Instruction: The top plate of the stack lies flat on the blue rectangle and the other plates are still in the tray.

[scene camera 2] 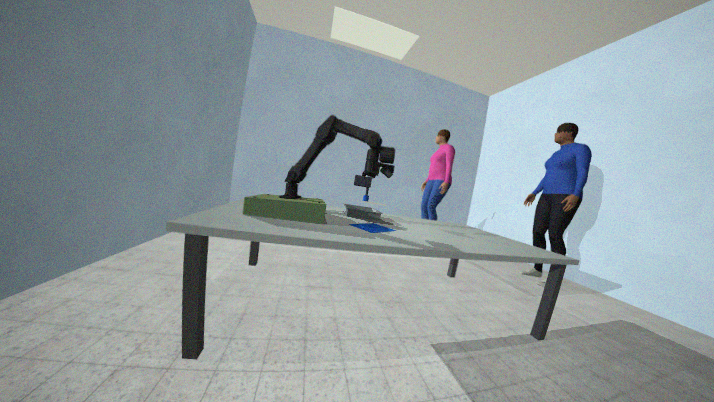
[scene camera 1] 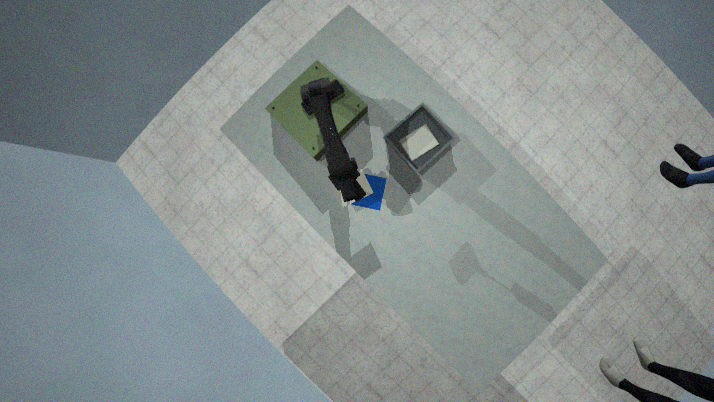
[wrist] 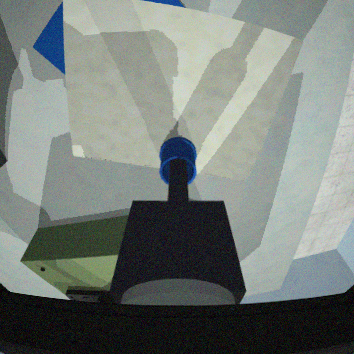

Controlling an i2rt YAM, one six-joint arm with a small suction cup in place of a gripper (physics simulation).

Observation:
In view: the suction cup [wrist: 175, 147] and a tray [scene camera 1: 422, 115].

